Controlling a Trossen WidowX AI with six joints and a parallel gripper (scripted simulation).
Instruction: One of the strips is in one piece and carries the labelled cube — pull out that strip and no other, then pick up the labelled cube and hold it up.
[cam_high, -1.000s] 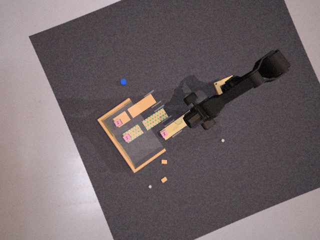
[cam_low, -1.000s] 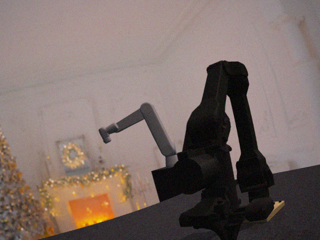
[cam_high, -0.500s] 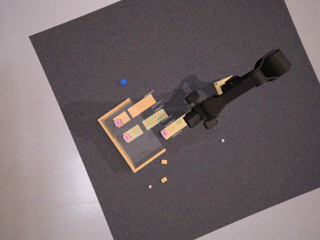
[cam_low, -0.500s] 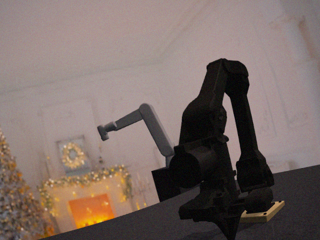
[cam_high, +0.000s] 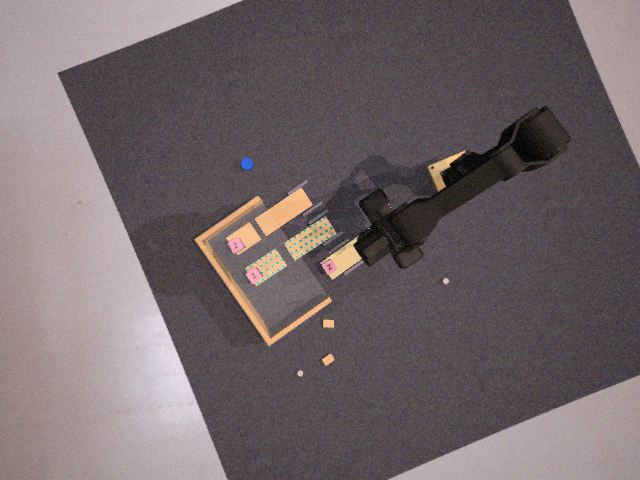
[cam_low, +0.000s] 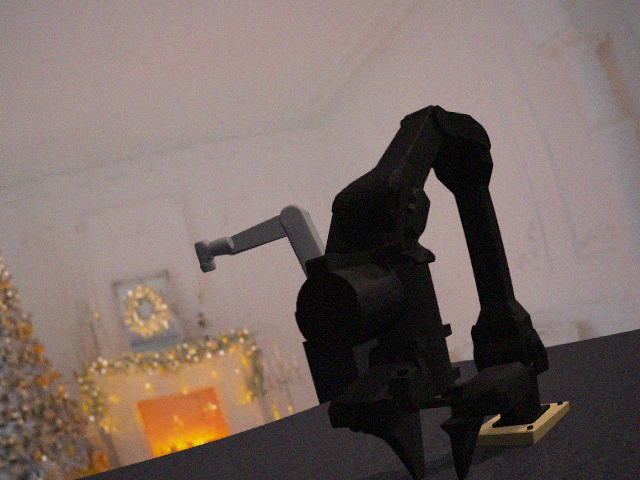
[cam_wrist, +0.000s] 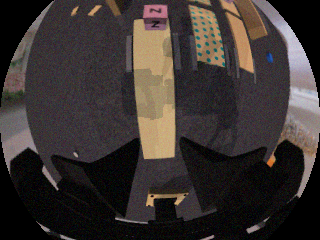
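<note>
Right now my gripper tip is 6 cm short of the pale strip, 5 cm above it and 1 cm to the right of it. Round my gripper tip: blue disc: 32 cm to the right, 23 cm ahead, 4 cm below.
</note>
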